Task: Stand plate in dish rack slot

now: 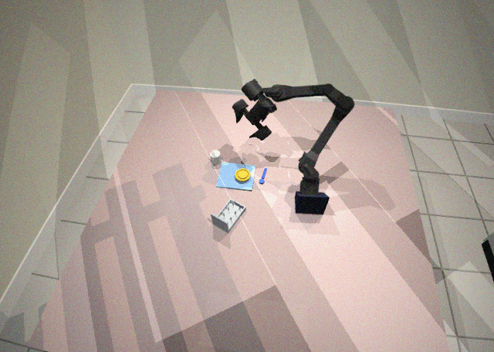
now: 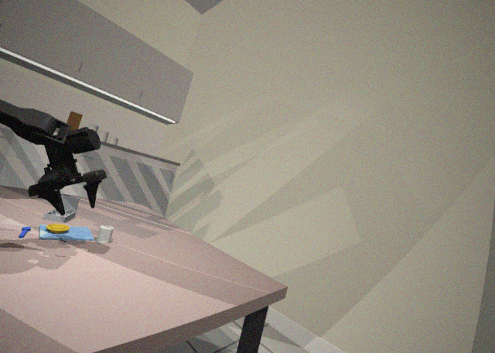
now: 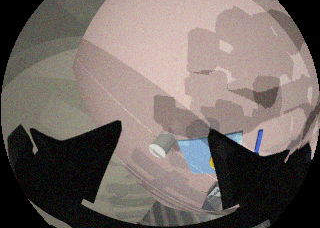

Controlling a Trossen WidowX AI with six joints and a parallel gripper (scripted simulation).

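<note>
The yellow plate lies 2 cm behind my gripper tip, 16 cm to the left of it and 10 cm below it. Also, from my gripper tip: white cup (11 cm ahead, 9 cm to the left, 9 cm below); then mat (1 cm ahead, 16 cm to the left, 12 cm below); then blue spoon (10 cm behind, 16 cm to the left, 11 cm below).
</note>
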